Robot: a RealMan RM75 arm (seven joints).
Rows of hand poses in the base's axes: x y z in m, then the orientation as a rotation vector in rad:
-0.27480 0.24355 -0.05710 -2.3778 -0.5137 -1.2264
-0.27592 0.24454 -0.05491 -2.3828 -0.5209 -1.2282
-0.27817 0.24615 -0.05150 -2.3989 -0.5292 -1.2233
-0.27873 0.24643 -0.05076 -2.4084 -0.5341 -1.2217
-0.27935 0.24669 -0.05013 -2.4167 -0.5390 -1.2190
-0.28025 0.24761 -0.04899 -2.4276 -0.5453 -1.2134
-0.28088 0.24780 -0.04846 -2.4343 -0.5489 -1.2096
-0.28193 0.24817 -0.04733 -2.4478 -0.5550 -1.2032
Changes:
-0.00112 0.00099 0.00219 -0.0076 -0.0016 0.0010
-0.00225 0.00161 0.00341 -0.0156 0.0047 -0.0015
-0.00056 0.00028 0.00074 -0.0095 0.0018 -0.0013
-0.00062 0.00026 0.00063 -0.0083 0.0024 -0.0004
-0.00090 0.00092 0.00114 -0.0105 0.0045 -0.0001
-0.00063 0.00019 0.00053 -0.0063 0.0031 -0.0001
-0.00105 0.00037 0.00113 -0.0123 0.0054 -0.0012

